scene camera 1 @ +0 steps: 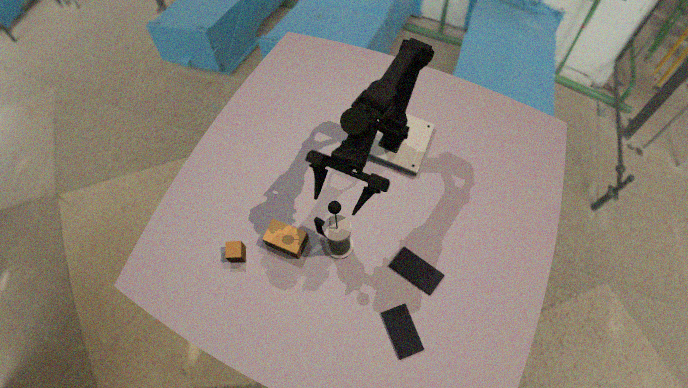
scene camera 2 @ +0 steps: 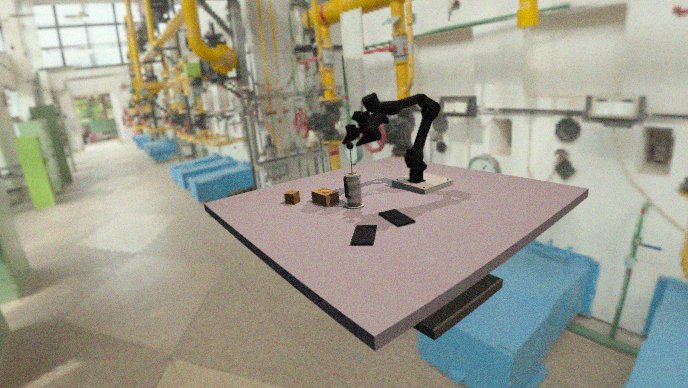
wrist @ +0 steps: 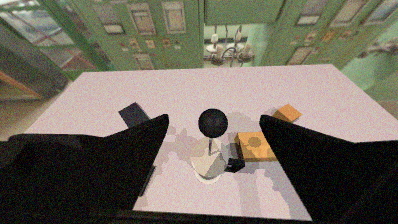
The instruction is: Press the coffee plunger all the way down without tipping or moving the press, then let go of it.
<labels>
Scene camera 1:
my gripper
coffee press
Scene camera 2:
my gripper
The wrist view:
my gripper
coffee press
</labels>
